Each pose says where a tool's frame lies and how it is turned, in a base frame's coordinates. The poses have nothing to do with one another.
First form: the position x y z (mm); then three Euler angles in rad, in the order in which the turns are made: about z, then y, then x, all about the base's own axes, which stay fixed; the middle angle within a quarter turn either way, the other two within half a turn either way.
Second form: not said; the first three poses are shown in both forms.
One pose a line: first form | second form
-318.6, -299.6, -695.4, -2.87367, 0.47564, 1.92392 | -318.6, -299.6, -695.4, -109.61, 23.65, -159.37
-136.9, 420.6, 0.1, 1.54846, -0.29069, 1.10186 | -136.9, 420.6, 0.1, -14.20, -63.47, 87.25
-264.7, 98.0, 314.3, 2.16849, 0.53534, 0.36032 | -264.7, 98.0, 314.3, 13.70, -34.06, 125.75
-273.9, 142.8, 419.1, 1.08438, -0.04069, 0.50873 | -273.9, 142.8, 419.1, 12.68, -26.56, 58.52
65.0, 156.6, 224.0, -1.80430, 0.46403, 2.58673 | 65.0, 156.6, 224.0, 161.92, 36.91, 105.00
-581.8, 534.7, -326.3, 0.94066, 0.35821, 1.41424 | -581.8, 534.7, -326.3, 76.87, -49.98, 30.88
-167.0, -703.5, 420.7, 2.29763, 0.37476, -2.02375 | -167.0, -703.5, 420.7, 130.44, 51.11, -170.07
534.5, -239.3, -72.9, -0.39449, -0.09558, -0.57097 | 534.5, -239.3, -72.9, -29.20, -16.37, -16.70
